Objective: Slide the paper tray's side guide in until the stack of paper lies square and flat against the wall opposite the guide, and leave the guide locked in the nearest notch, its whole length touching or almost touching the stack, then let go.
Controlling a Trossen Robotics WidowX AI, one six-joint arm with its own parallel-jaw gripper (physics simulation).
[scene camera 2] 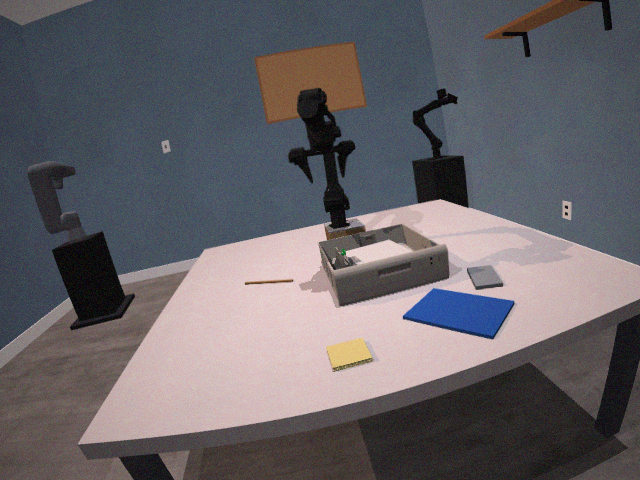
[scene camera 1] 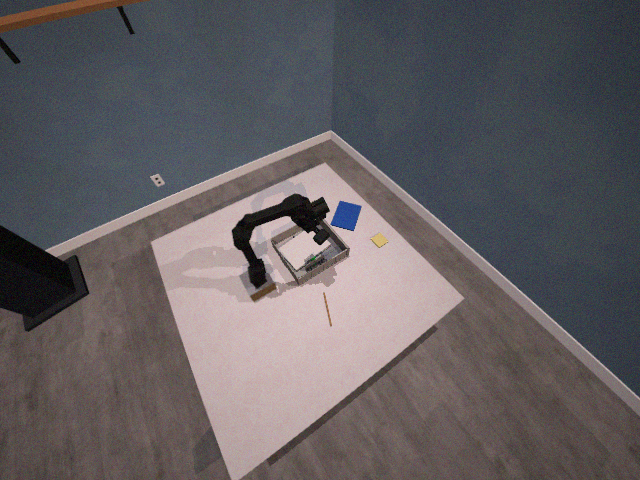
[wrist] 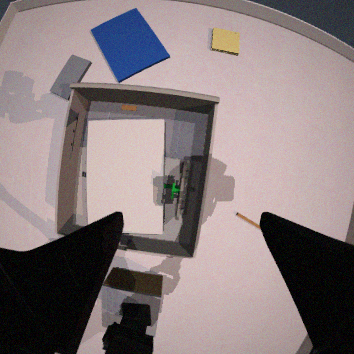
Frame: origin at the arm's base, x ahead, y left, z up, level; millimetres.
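Seen in the pictures: gripper, fingertip midpoint: (scene camera 2: 327,180) (scene camera 1: 314,235) (wrist: 192,219); arm's base, origin of the base link: (scene camera 2: 339,225) (scene camera 1: 258,280) (wrist: 136,313).
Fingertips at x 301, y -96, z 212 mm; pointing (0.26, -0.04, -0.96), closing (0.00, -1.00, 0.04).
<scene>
Pixels of each thing's top centre, then the offset from my fingertips to it.
- grey paper tray, middle of its top: (wrist: 126,167) (scene camera 2: 374,241) (scene camera 1: 309,241) dz -200, dx +34, dy +96 mm
- white paper stack, middle of its top: (wrist: 122,176) (scene camera 2: 381,255) (scene camera 1: 304,246) dz -255, dx +16, dy +120 mm
- dark grey side guide, middle of its top: (wrist: 176,190) (scene camera 2: 341,250) (scene camera 1: 314,258) dz -214, dx -10, dy +5 mm
- blue book, middle of its top: (scene camera 2: 459,308) (wrist: 126,39) (scene camera 1: 346,214) dz -287, dx +381, dy +138 mm
- grey block, middle of its top: (scene camera 2: 484,274) (wrist: 68,75) dz -285, dx +285, dy +293 mm
- yellow note pad, middle of its top: (scene camera 2: 348,351) (wrist: 225,39) (scene camera 1: 379,239) dz -284, dx +389, dy -130 mm
- brown stick, middle of its top: (wrist: 262,228) (scene camera 2: 268,281) (scene camera 1: 327,308) dz -288, dx -123, dy -224 mm
The grey paper tray (scene camera 1: 324,269) (scene camera 2: 361,286) (wrist: 145,90) stands on the table. The white paper stack (scene camera 1: 299,250) (scene camera 2: 379,250) (wrist: 125,170) lies inside, nearly parallel to the left wall in the wrist view, with a narrow gap there. The dark grey side guide (scene camera 1: 315,262) (scene camera 2: 340,257) (wrist: 184,187), with green parts, stands by the right wall in the wrist view. A gap separates its upright plate from the stack. My gripper (scene camera 1: 320,236) (scene camera 2: 327,178) (wrist: 192,219) is open and empty, above the tray; its fingertips appear on either side of the guide in the wrist view. The notches are too small to tell.
A blue book (scene camera 1: 346,215) (scene camera 2: 460,312) (wrist: 131,45), a grey block (scene camera 2: 484,276) (wrist: 72,75) and a yellow note pad (scene camera 1: 379,240) (scene camera 2: 349,354) (wrist: 225,41) lie beyond the tray. A brown stick (scene camera 1: 327,308) (scene camera 2: 268,281) (wrist: 247,220) lies beside it, on the guide's side.
</scene>
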